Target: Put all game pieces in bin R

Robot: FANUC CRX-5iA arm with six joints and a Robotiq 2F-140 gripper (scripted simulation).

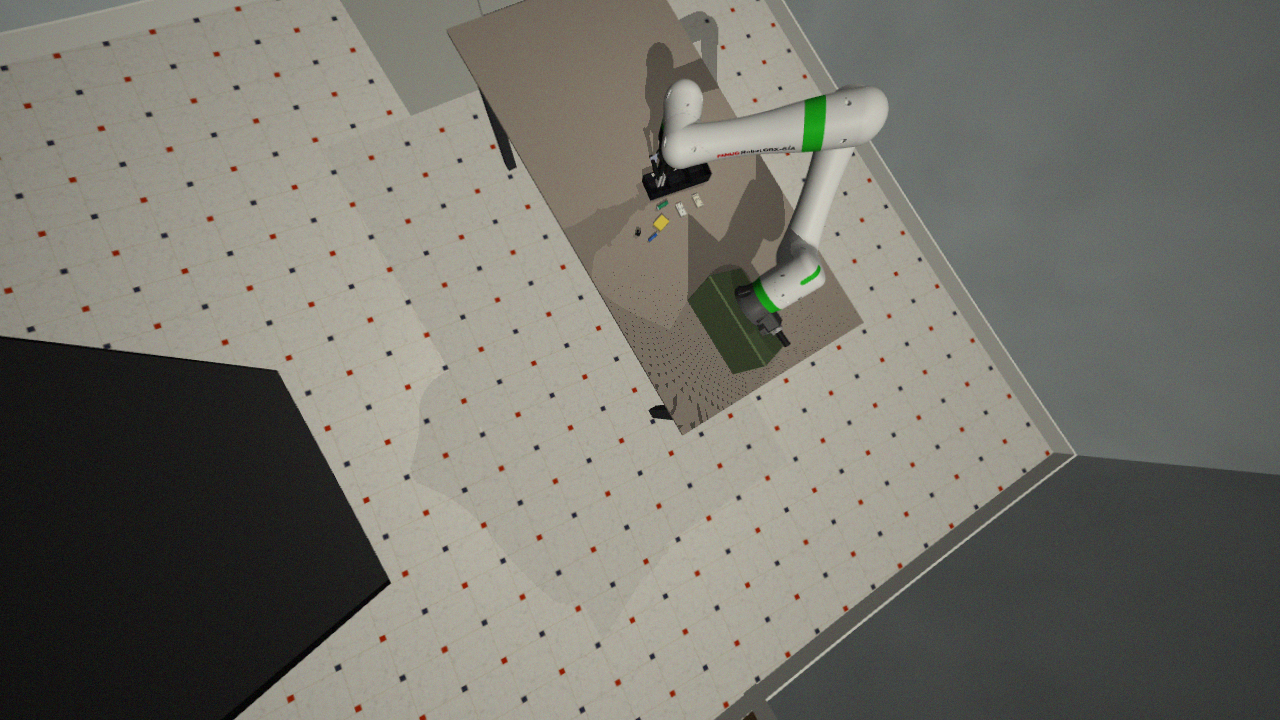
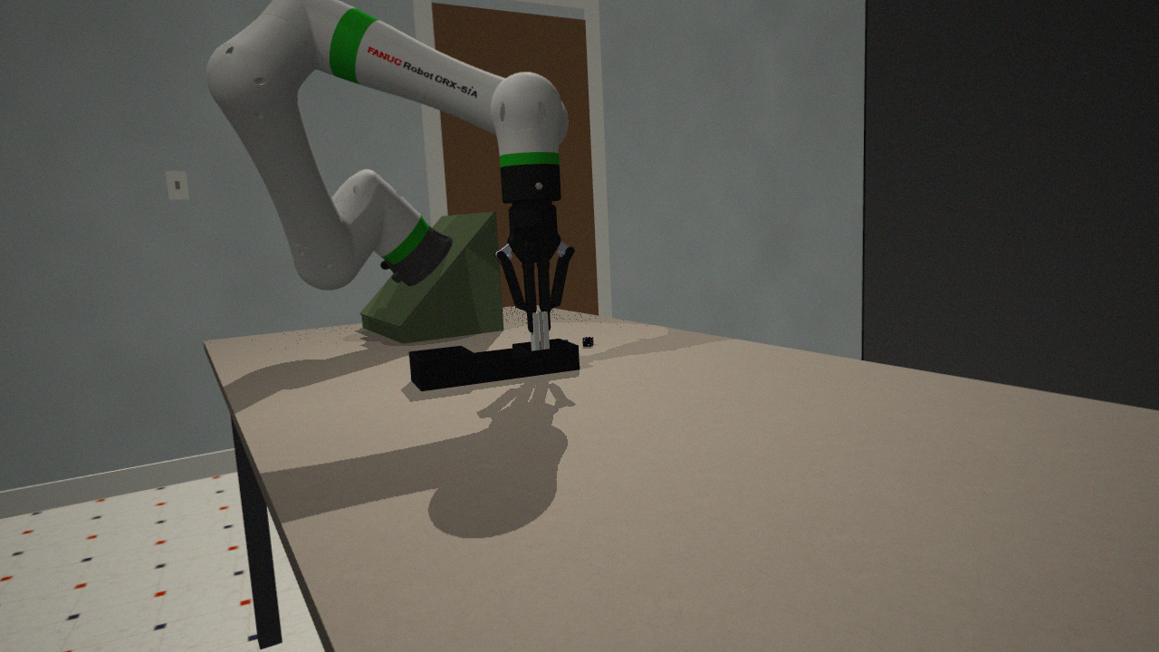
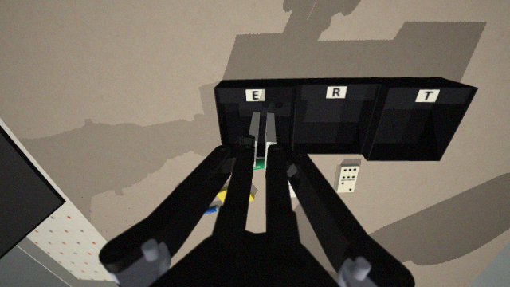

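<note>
Now: the black die 100 mm behind my hand, 180 mm to the left of it and 50 mm below it. Also, from my hand: green battery: 70 mm behind, 30 mm to the left, 50 mm below; bin R: 20 mm behind, 80 mm to the right, 40 mm below; yellow block: 120 mm behind, 80 mm to the left, 60 mm below.
</note>
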